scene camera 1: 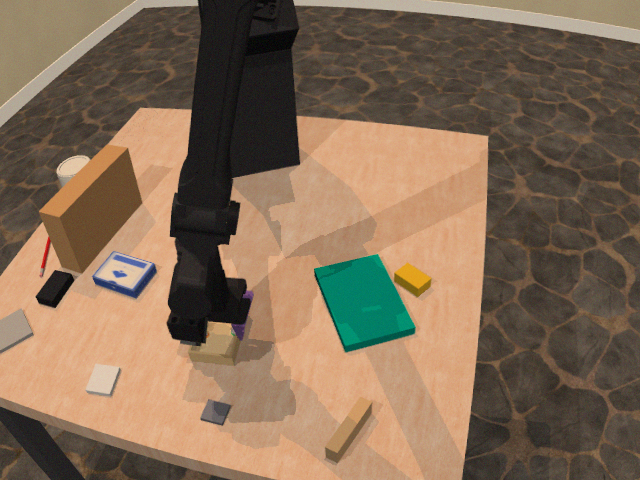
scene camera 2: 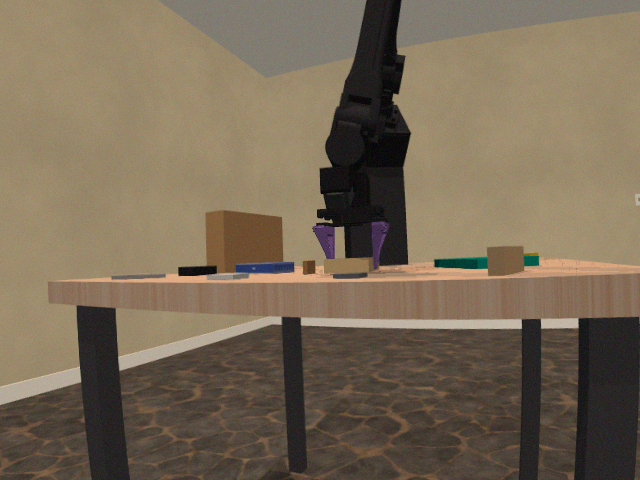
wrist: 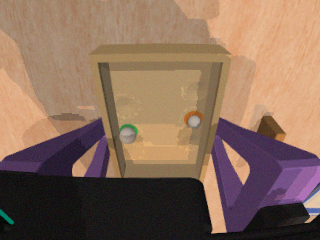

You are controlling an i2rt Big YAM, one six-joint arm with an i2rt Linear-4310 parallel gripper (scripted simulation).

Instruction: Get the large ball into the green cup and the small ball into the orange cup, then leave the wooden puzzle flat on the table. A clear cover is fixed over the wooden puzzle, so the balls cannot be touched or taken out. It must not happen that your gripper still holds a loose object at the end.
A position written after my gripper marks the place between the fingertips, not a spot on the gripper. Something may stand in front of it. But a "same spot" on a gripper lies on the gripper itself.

My gripper shows in scene camera 1 (219, 335), in scene camera 2 and in the wrist view. A tall brown box shows in scene camera 1 and in scene camera 2; in the wrist view it is out of frame. One and the same spot on my gripper: (wrist: 94, 199) is (scene camera 2: 357, 218). One and the same spot on the tall brown box: (scene camera 1: 80, 220) is (scene camera 2: 237, 230).
